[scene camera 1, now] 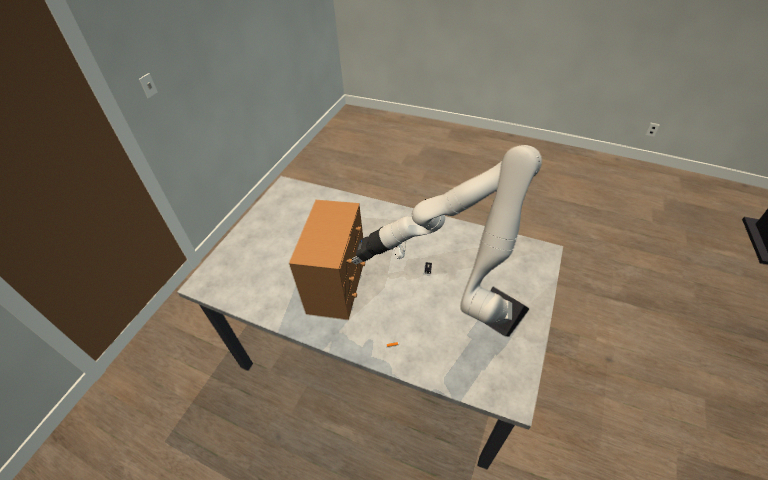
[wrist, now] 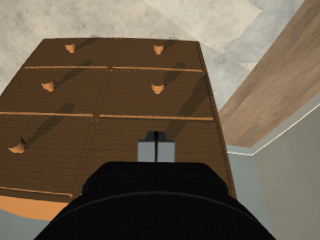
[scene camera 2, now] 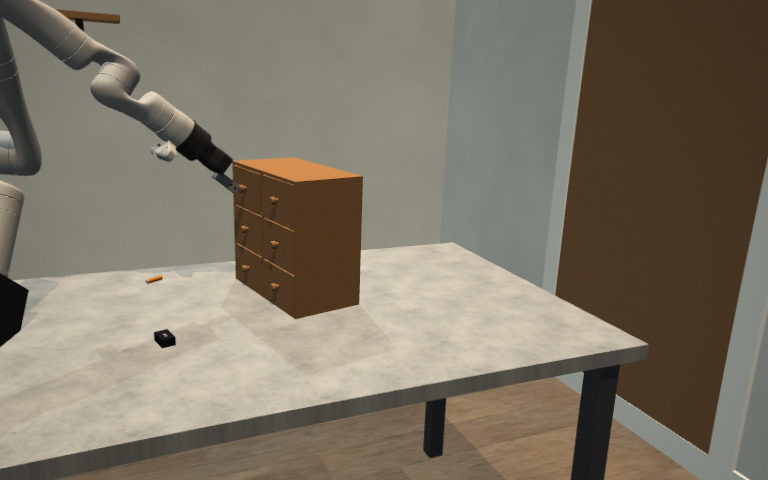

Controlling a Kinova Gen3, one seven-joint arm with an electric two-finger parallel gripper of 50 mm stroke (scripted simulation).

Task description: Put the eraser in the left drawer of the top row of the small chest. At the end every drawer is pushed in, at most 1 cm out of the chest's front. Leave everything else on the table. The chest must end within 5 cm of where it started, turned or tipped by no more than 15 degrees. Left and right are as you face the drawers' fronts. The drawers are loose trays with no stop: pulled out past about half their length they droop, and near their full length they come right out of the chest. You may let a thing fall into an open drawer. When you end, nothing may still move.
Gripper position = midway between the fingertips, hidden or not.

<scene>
In view: the gripper [scene camera 2: 236, 189], a drawer [scene camera 2: 249, 180], a wooden chest [scene camera 2: 327, 202], a drawer [scene camera 2: 278, 283], a drawer [scene camera 2: 253, 277], a drawer [scene camera 2: 245, 220] and a drawer [scene camera 2: 277, 195].
The wooden chest is seen too in scene camera 1 [scene camera 1: 315, 262]. The gripper is seen too in the wrist view [wrist: 155, 142].
</scene>
